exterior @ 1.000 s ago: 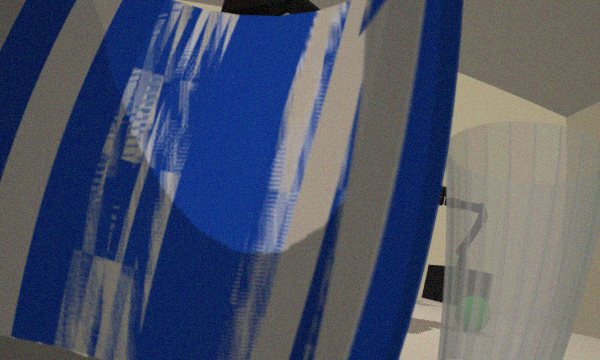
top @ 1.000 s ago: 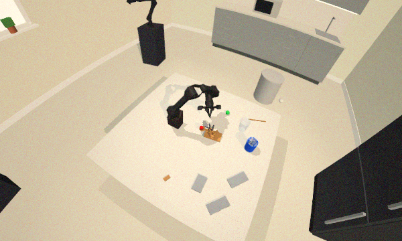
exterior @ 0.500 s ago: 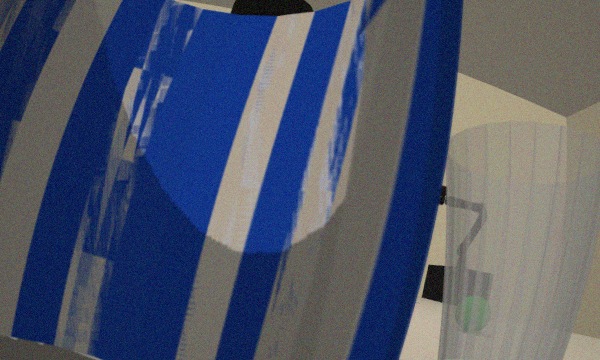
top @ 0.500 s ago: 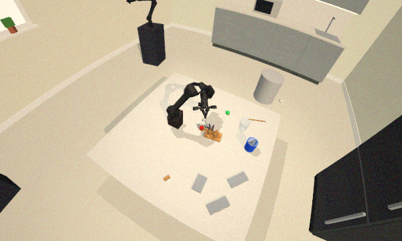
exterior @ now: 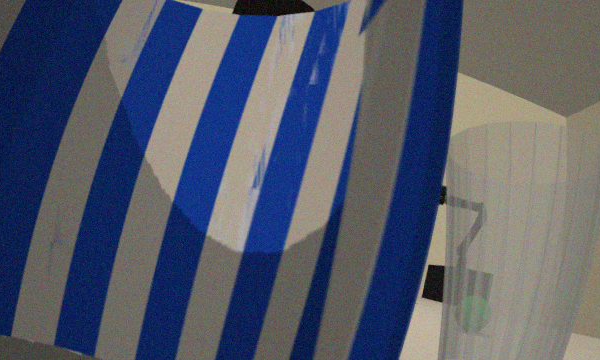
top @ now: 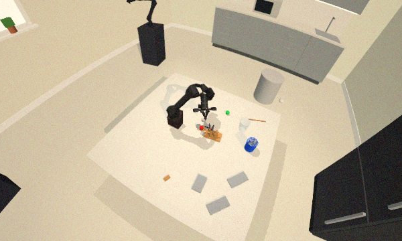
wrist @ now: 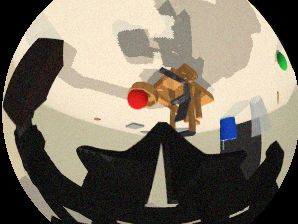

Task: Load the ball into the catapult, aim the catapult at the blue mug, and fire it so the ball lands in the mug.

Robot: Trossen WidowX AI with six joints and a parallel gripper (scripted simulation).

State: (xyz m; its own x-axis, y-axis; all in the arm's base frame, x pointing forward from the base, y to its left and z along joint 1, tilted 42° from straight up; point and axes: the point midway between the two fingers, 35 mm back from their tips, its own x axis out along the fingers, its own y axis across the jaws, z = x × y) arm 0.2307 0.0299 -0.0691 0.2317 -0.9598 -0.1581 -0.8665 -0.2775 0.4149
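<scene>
The red ball lies 10 mm behind my gripper tip, 50 mm to the right of it and 50 mm below it. Round my gripper tip: clear glass (320 mm ahead, 110 mm to the left, 80 mm below); green ball (150 mm ahead, 240 mm to the left, 90 mm below); wooden catapult (60 mm ahead, 30 mm to the right, 60 mm below).
</scene>
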